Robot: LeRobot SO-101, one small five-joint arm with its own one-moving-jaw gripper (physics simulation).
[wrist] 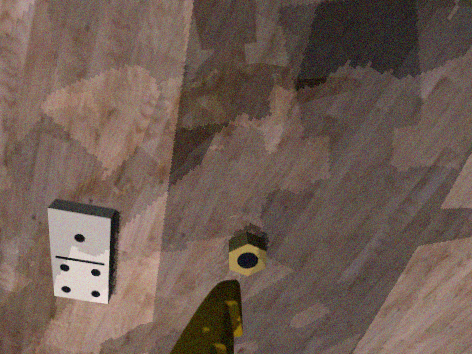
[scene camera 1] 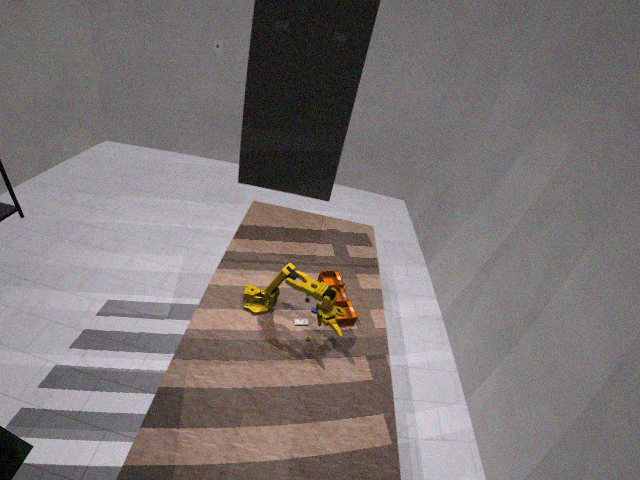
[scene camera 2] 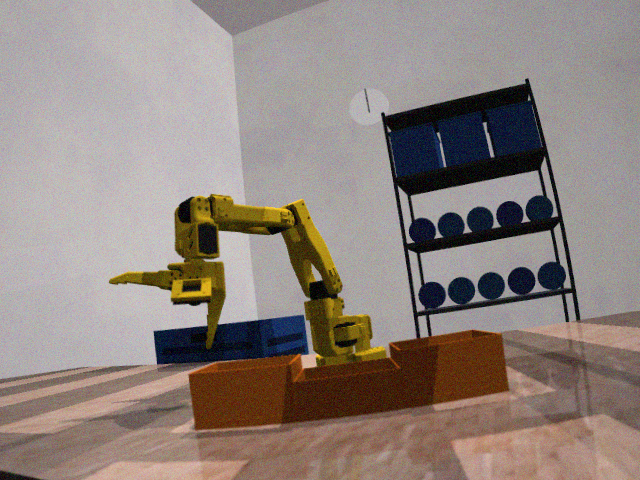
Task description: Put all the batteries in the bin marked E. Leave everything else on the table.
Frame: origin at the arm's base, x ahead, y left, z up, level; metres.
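Seen in the pictures: hand, tool point: [wrist: 240, 299] [scene camera 1: 320, 325] [scene camera 2: 206, 344]; arm's base, link origin: [scene camera 1: 262, 304].
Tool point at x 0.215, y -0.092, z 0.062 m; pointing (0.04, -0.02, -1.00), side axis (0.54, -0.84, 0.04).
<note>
Pixels of each thing's top centre, then the offset from my tool point to it.
- small blue object, top centre: [scene camera 1: 317, 310] dx -0.008, dy +0.110, dz -0.054 m
- small dark object, top centre: [scene camera 1: 307, 299] dx -0.051, dy +0.159, dz -0.053 m
- white domino, top centre: [wrist: 80, 260] [scene camera 1: 301, 321] dx -0.062, dy +0.044, dz -0.054 m
- brass hex nut, top centre: [wrist: 247, 260] [scene camera 1: 308, 337] dx -0.030, dy -0.021, dz -0.053 m
My gripper [scene camera 1: 330, 329] [scene camera 2: 160, 314] is wide open and empty, high above the table beside the near end of the bins. In the wrist view one jaw [wrist: 220, 322] shows at the bottom. A small blue object [scene camera 1: 313, 310] lies left of the gripper and a small dark object [scene camera 1: 307, 299] lies behind it; both are too small to identify as batteries or not. No battery shows in the wrist view. The orange bins stand in a joined row: one at the far end [scene camera 1: 321, 282] [scene camera 2: 460, 372], a lower middle one [scene camera 2: 346, 395], and one at the near end [scene camera 1: 347, 320] [scene camera 2: 237, 397]. The letter E cannot be read.
A white domino [scene camera 1: 300, 321] [wrist: 80, 255] lies left of the gripper. A brass hex nut [scene camera 1: 307, 338] [wrist: 247, 267] lies just past the jaw tip in the wrist view. The arm's base [scene camera 1: 258, 299] [scene camera 2: 351, 343] stands across from the bins.
</note>
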